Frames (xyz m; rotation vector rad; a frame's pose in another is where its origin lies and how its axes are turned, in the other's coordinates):
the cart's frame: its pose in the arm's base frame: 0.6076 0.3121 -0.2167 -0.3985 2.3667 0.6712
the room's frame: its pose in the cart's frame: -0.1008 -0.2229 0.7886 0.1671 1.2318 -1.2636
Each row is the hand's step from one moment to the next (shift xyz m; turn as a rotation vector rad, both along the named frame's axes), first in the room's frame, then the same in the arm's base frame.
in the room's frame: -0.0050 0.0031 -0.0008 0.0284 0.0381 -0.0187
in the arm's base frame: -0.0033 0.0047 -0.0014 -0.0380 -0.0204 0.0273
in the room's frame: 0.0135 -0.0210 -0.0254 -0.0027 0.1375 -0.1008
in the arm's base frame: 0.0201 -0.0010 0.0294 -0.1426 0.0360 0.0862
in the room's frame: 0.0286 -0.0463 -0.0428 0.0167 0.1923 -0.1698
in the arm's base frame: 0.0449 -0.0064 0.0523 -0.2003 0.0433 0.1553
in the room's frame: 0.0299 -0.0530 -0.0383 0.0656 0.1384 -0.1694
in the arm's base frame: 0.0519 -0.0091 0.0489 -0.1448 0.0013 0.1766
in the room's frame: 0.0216 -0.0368 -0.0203 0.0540 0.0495 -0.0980
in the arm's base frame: 0.0364 -0.0096 0.0286 -0.0527 -0.0123 0.1097
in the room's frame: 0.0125 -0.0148 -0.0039 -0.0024 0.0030 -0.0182
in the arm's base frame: 0.0150 -0.0091 0.0091 -0.0040 0.0094 0.0155
